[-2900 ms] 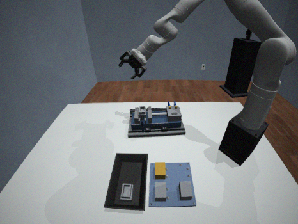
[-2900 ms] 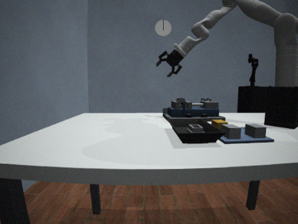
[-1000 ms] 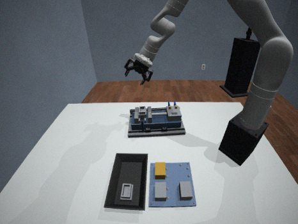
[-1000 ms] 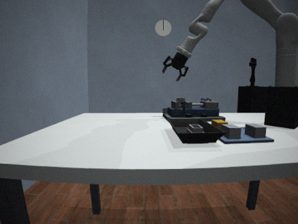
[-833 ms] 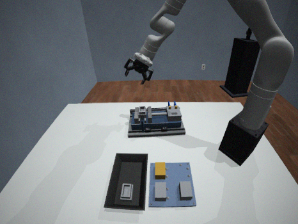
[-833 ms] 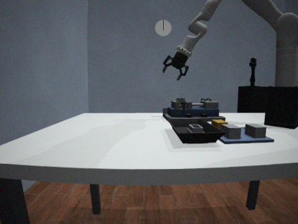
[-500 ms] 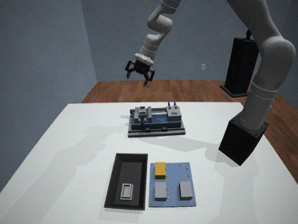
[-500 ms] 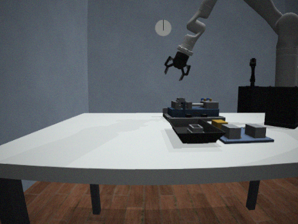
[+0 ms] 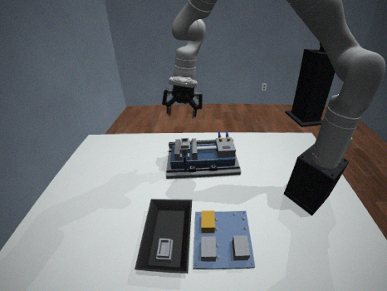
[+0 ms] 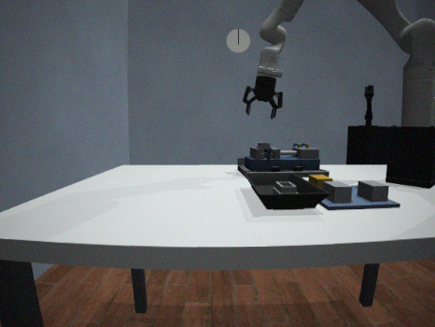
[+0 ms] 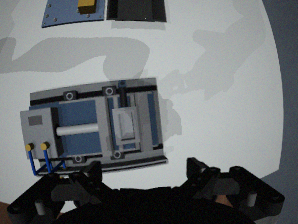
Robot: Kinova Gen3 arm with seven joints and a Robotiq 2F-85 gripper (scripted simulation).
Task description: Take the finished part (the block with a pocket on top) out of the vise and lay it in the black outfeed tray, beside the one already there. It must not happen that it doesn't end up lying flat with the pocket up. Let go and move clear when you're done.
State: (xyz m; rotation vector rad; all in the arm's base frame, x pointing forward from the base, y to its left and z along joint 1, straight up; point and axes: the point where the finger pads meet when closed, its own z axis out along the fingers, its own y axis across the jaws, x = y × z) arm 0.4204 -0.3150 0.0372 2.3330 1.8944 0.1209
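My hand is 180 mm above the blue vise, 70 mm past it and 40 mm to the right of it. From my hand the other things lie so: blue plate: 400 mm to the left, 210 mm below, 70 mm behind; yellow block: 350 mm to the left, 190 mm below, 30 mm behind.
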